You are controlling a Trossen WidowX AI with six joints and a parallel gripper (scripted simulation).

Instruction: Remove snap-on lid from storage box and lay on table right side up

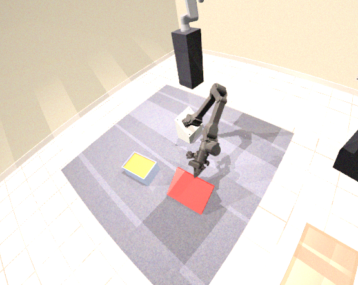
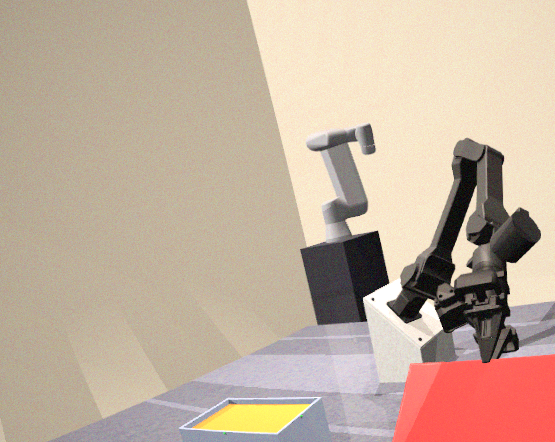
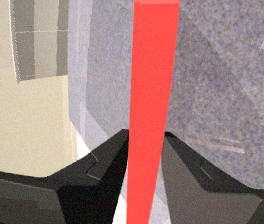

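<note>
The red lid is 6 cm ahead of my gripper tip, 5 cm below it and 1 cm to the left of it. Round my gripper tip: grey storage box 34 cm to the right, 16 cm ahead, 8 cm below.
</note>
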